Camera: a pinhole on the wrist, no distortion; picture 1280 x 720 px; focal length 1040.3 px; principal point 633.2 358.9 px. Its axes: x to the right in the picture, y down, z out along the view. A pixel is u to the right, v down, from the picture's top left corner.
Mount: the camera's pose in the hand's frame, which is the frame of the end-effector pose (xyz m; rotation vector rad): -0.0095 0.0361 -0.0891 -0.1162 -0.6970 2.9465
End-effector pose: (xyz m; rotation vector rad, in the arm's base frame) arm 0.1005 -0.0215 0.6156 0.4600 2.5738 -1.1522
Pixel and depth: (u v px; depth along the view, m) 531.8 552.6 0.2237
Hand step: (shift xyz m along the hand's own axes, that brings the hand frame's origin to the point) -0.0140 -0.1025 0.0927
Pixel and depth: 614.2 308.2 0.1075
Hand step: -0.0178 -0.0070 0.0092
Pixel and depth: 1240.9 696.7 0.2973
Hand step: -0.2201 -0.1591 0.1240
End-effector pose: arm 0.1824 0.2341 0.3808 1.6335 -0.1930 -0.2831
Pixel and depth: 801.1 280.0 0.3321
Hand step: -0.0935 -0.0815 0.2157
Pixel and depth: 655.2 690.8 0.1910
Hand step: -0.0381 -0.1019 0.0536
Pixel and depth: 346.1 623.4 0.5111
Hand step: 0.0674 -0.3228 0.3149
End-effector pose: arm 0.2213 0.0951 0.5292 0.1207 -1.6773 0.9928
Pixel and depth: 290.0 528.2 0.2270
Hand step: 0.0387 -0.1064 0.1003
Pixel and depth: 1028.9 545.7 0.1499
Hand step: -0.0834 -0.0468 0.0296
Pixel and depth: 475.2 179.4 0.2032
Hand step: 0.0039 -0.0264 0.1094
